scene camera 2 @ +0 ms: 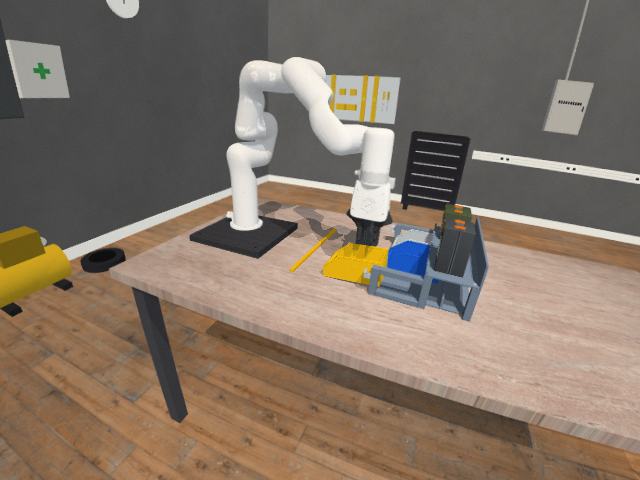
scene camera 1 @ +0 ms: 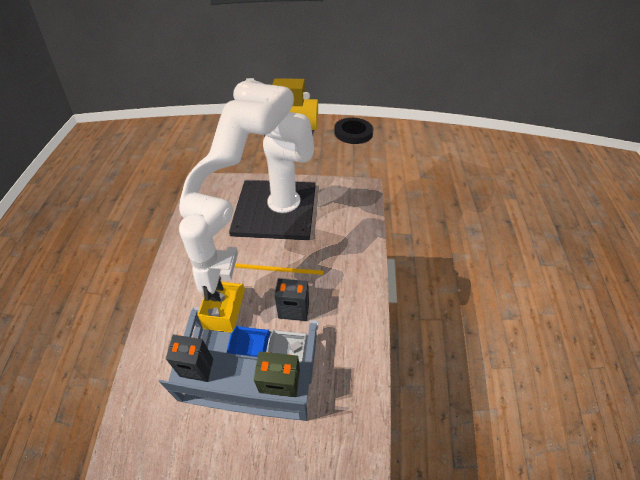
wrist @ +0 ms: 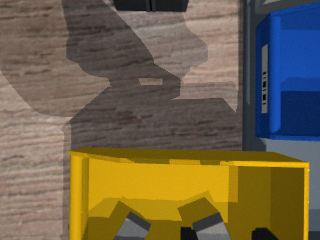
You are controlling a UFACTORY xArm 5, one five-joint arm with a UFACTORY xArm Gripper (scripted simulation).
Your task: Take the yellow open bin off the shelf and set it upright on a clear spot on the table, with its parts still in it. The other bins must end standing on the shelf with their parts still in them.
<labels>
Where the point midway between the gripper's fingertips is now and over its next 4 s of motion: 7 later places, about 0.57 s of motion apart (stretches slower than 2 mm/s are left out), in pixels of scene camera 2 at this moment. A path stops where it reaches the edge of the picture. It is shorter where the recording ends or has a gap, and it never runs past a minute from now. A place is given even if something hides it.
My gripper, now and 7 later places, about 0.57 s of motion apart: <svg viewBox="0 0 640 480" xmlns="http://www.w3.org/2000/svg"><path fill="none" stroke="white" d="M366 240L377 240L386 240L385 243L385 246L384 249L384 251L384 254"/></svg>
</labels>
